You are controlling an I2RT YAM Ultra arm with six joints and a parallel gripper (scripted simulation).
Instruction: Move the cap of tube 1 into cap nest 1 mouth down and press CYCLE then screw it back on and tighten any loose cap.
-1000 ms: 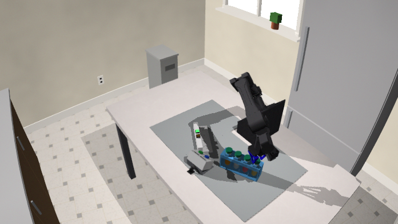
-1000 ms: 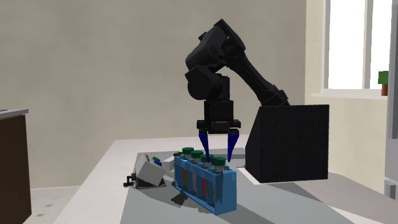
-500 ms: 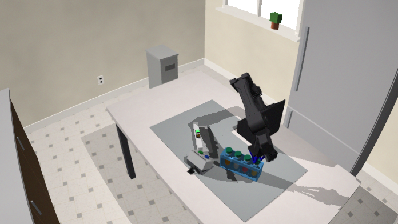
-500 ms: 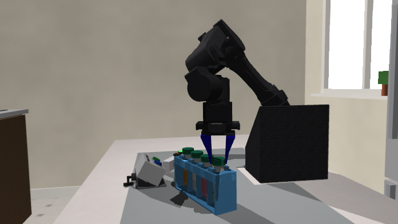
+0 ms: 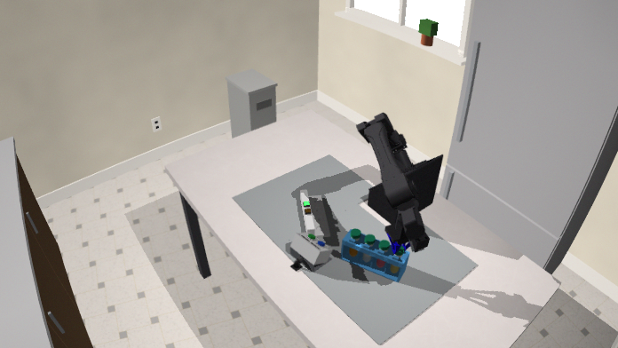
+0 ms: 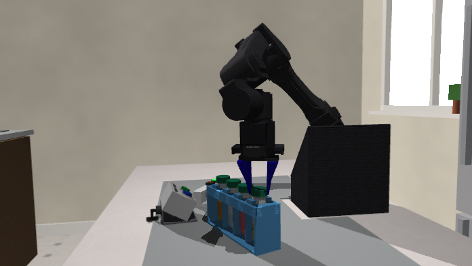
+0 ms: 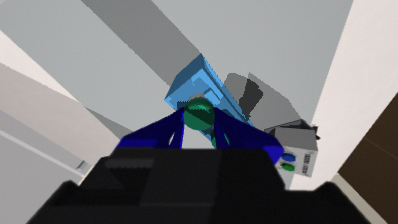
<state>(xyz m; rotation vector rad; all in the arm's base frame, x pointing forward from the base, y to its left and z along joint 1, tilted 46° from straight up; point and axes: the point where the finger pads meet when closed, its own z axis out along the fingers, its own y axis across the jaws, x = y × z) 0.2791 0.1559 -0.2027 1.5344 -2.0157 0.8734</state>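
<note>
The green cap is right at my hand. Also, from my hand: blue key: 15 cm ahead, 21 cm to the right, 5 cm below; then green key: 16 cm ahead, 25 cm to the right, 5 cm below; then grey key box: 17 cm ahead, 23 cm to the right, 7 cm below.
</note>
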